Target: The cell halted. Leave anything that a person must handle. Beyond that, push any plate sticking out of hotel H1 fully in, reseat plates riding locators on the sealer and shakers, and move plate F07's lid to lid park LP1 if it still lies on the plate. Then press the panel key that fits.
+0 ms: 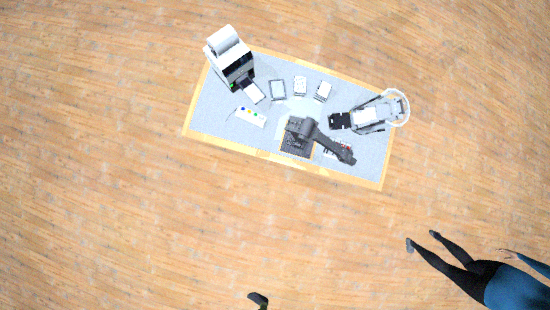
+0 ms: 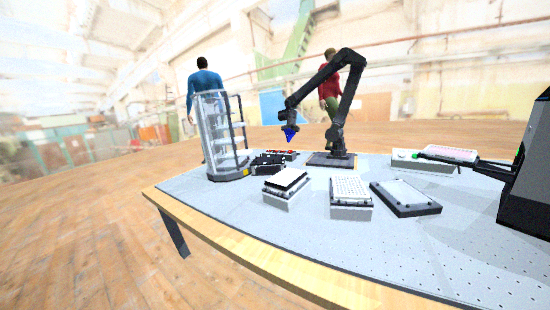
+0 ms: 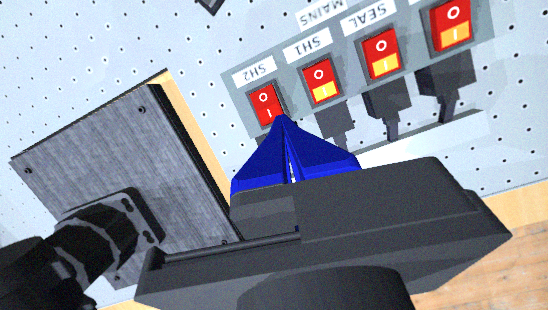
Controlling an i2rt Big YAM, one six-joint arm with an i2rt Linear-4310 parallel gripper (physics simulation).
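Pixels of known places: gripper, fingertip midpoint: (image 2: pixel 288 142) (image 3: pixel 281 122); arm's base at its link origin: (image 1: pixel 294 140) (image 2: pixel 338 157) (image 3: pixel 117 224).
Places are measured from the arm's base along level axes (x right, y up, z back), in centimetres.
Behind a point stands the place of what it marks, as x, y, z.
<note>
My gripper (image 2: pixel 288 139) @[27.8, 8.9, -6.2] (image 3: pixel 281 122) @[27.8, 8.9, -6.2] is shut and empty, above the MAINS switch strip (image 1: pixel 345 145) @[37.2, 4.3, -8.9] (image 3: pixel 294 70) @[29.7, 2.9, -9.3], its tips over the lower edge of the SH2 rocker (image 3: pixel 264 102) @[26.3, 3.8, -7.7]. SH2 shows no lit part; the SH1 rocker (image 3: pixel 321 81) @[31.4, 3.9, -7.6] and SEAL rocker (image 3: pixel 381 54) @[36.3, 3.9, -7.7] show lit yellow parts. The hotel (image 2: pixel 204 142) @[47.7, 17.9, -46.7] holds plates; how far each sticks out is unclear. One shaker (image 2: pixel 278 198) @[7.1, 3.7, -51.3] bears a white-topped plate (image 1: pixel 324 89) @[8.6, 7.1, -43.6] (image 2: pixel 286 177) @[7.9, 7.1, -45.3] that looks tilted. Another shaker (image 2: pixel 351 212) @[-11.6, 1.8, -48.1] bears a white well plate (image 1: pixel 300 83) @[-9.9, 5.8, -41.7] (image 2: pixel 351 187) @[-10.6, 5.5, -42.1]. A pinkish plate (image 2: pixel 450 152) @[-38.4, 11.7, -22.6] lies on the sealer's (image 1: pixel 231 62) @[-54.5, 31.8, -27.3] extended tray.
A dark-framed pad (image 1: pixel 277 90) @[-24.4, 2.0, -31.7] (image 2: pixel 407 198) @[-25.3, 2.0, -37.3] stands beside the well plate. The white key panel (image 1: pixel 251 117) @[-35.0, 7.0, -4.4] (image 2: pixel 422 165) @[-36.0, 2.1, -9.3] has blue, yellow, green and white keys. A black fixture (image 1: pixel 339 121) @[27.6, 4.9, -25.0] (image 2: pixel 268 164) @[25.1, 4.4, -31.3] stands before the hotel. Two people stand beyond the table.
</note>
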